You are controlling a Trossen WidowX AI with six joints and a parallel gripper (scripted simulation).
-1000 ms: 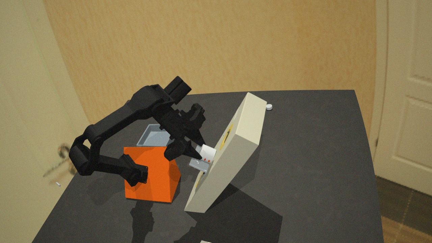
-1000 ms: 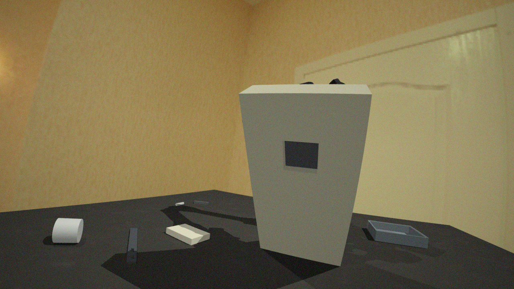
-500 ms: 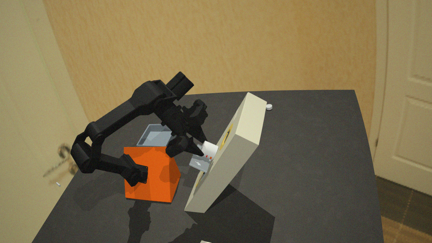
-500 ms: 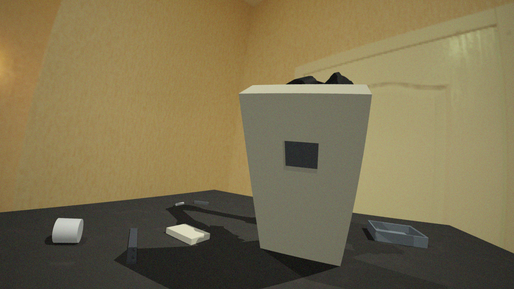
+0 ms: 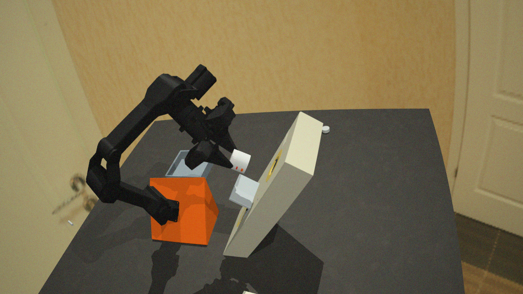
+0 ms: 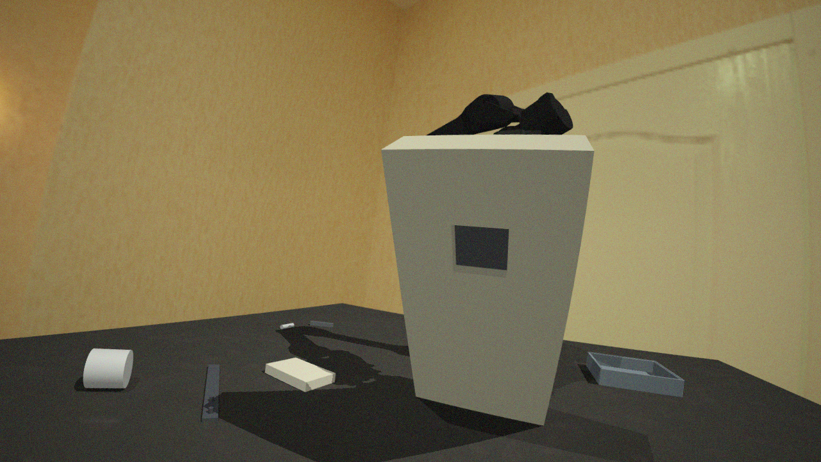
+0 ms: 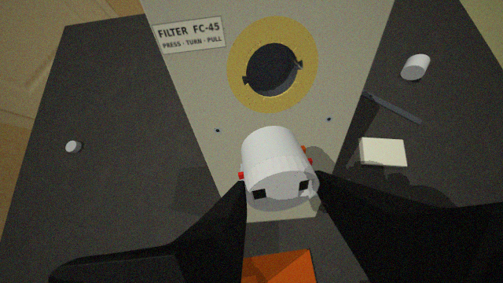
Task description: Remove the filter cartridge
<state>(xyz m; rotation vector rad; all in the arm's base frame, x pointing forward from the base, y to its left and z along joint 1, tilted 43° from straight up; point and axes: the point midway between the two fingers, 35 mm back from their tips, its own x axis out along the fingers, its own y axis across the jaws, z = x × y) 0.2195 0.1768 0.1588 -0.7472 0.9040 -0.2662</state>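
Right now the grey tray is 34 cm behind my gripper tip, 25 cm to the left of it and 25 cm below it. Also, from my gripper tip: cream service panel (6 cm ahead, 9 cm below); white round filter cartridge (1 cm ahead).
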